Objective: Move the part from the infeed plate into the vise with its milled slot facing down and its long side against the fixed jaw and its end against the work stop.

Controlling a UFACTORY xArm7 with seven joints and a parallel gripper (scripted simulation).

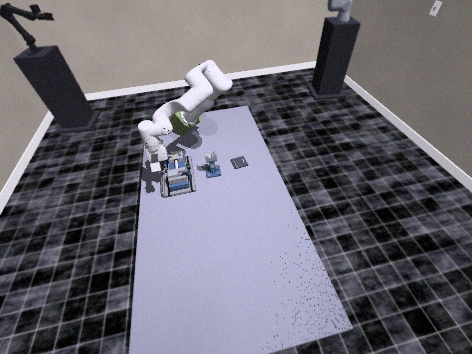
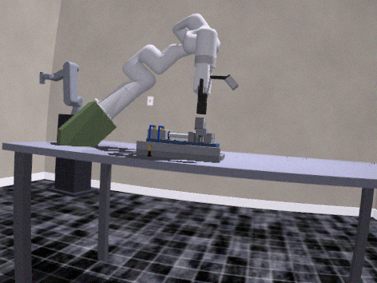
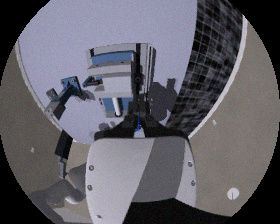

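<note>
The part lies 9 cm below my hand, 4 cm to the left of it and 1 cm behind it. The rest, counted from my hand: air cylinder (17 cm behind, 10 cm below, 4 cm to the left); blue vise bed (14 cm below, 8 cm behind, 5 cm to the left).
</note>
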